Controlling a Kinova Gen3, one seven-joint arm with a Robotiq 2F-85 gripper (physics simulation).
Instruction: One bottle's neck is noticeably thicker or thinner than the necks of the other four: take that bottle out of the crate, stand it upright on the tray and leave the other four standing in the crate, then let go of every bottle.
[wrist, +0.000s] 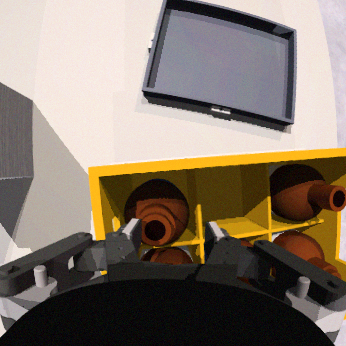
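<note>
The yellow crate (215, 161) holds reddish-brown bottles. The back-left bottle (165, 197) has its open mouth facing the camera, and its neck looks wider than the neck of the back-right bottle (295, 199). Another bottle (299, 246) shows in front of the back-right one. A bottle (167, 256) in front of the back-left one and a sliver of a bottle near the right finger are mostly hidden by my gripper. My gripper (172, 232) is open, its fingers on either side of the back-left bottle's mouth, nearer the left finger, holding nothing. The grey tray (220, 65) bears no bottle.
The tray lies beyond the crate's back wall, with a raised dark rim. Yellow dividers (269, 212) separate the compartments; the back-middle compartment shows no bottle. A dark grey block (15, 135) stands at the left edge of the view.
</note>
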